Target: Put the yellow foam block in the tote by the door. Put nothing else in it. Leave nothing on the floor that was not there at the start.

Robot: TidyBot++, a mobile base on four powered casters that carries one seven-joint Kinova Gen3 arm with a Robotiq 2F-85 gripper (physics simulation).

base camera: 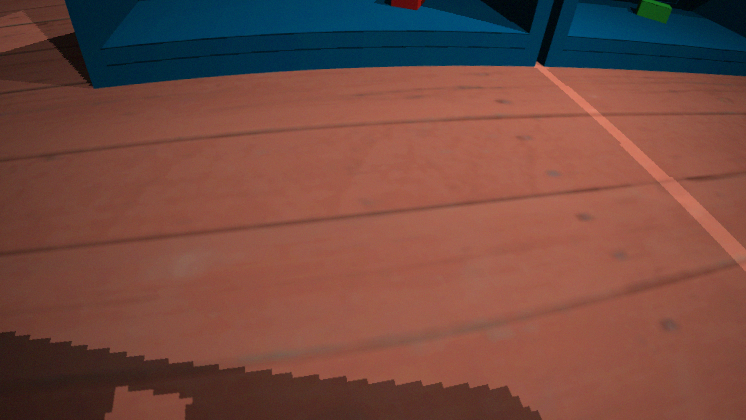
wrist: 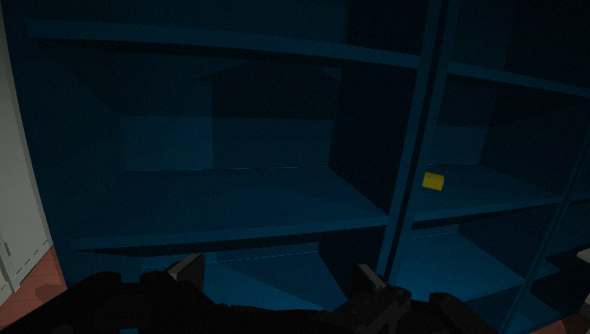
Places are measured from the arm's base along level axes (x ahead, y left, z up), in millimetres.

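Pixels of known places: gripper, fingertip midpoint: [wrist: 278,276].
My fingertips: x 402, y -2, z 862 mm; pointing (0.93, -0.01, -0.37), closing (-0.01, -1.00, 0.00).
Ahead of a thing's pixels: the offset from my fingertips to its middle. "*": to the spot under its first point. Level surfaces: height alone.
A small yellow block @[861 mm ahead, 595 mm right, 245 mm down] [wrist: 433,181] lies on a middle shelf board of the right-hand blue shelf unit, close to the upright between the two units, in the wrist view. My gripper [wrist: 278,276] is open and empty in the lower part of the wrist view, in front of the left-hand unit; the block is up and to the right of its fingers, well apart from them. The gripper does not show in the base camera view. The tote and the door's surroundings cannot be made out in either view.
The blue shelf units [base camera: 313,56] [wrist: 230,237] stand side by side. A red object @[* 661 mm ahead, 57 mm right, 1170 mm down] [base camera: 406,3] and a green block @[954 mm ahead, 821 mm right, 1160 mm down] [base camera: 654,10] lie on their bottom boards. A pale grey panel [wrist: 22,165] stands left of the units. A pale strip crosses the reddish plank floor @[1258 mm down] [base camera: 365,172].
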